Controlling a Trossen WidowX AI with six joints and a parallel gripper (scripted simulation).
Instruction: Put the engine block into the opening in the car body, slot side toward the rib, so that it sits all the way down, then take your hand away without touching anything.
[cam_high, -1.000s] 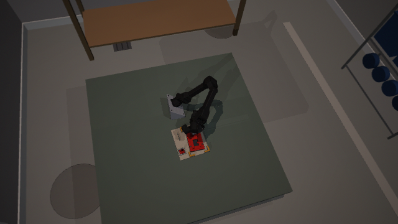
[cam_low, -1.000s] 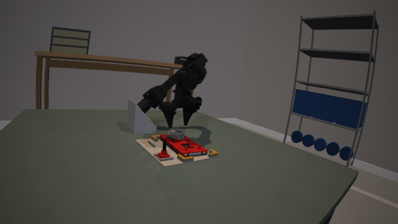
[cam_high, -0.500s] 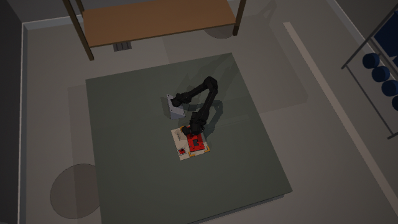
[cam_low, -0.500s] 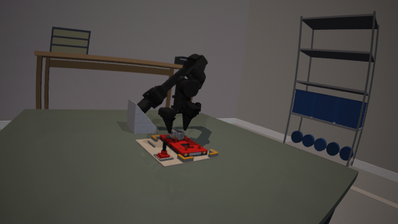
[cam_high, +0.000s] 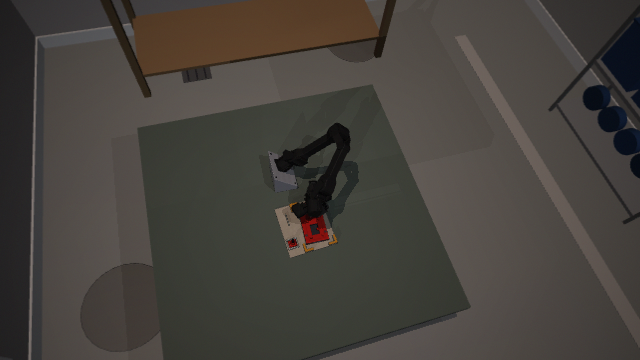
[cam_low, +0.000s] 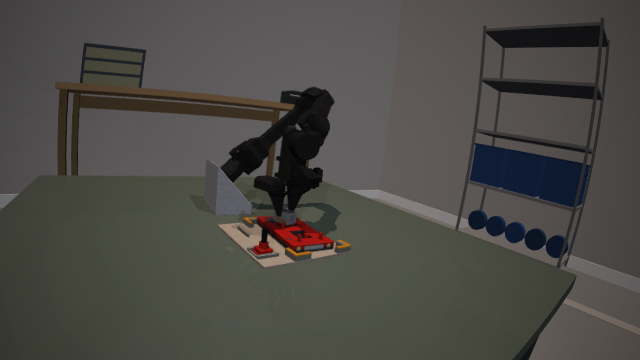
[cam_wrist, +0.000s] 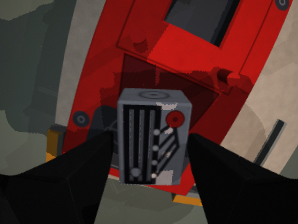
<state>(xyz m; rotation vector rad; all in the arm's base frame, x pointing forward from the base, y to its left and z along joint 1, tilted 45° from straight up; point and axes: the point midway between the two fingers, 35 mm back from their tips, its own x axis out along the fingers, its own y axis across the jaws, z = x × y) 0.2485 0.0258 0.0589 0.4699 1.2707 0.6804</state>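
The small post lies 110 mm ahead of my gripper tip, 130 mm to the right of it and 10 mm below it. The rest, counted from my gripper tip: grey engine block (10 mm below).
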